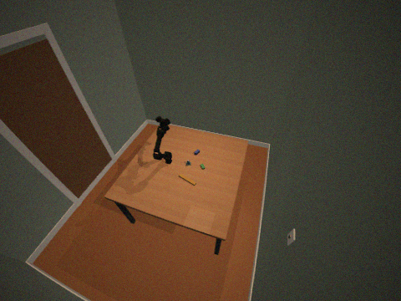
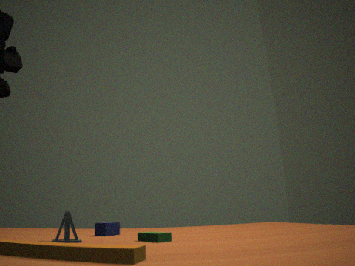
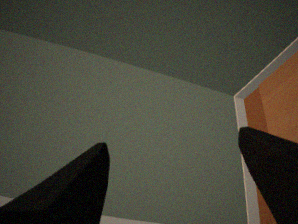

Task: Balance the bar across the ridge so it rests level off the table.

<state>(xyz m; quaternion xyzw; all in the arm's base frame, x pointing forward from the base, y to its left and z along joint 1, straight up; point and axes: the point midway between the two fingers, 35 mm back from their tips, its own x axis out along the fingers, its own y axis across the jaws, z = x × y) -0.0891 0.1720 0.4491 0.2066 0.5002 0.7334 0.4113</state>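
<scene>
Now: the yellow bar 44 cm below my gripper tip, 42 cm ahead of it and 37 cm to the right of it. From my gripper tip the other things lie so: blue block 43 cm below, 38 cm ahead, 4 cm to the left; green block 52 cm ahead, 44 cm below, 15 cm to the right.
</scene>
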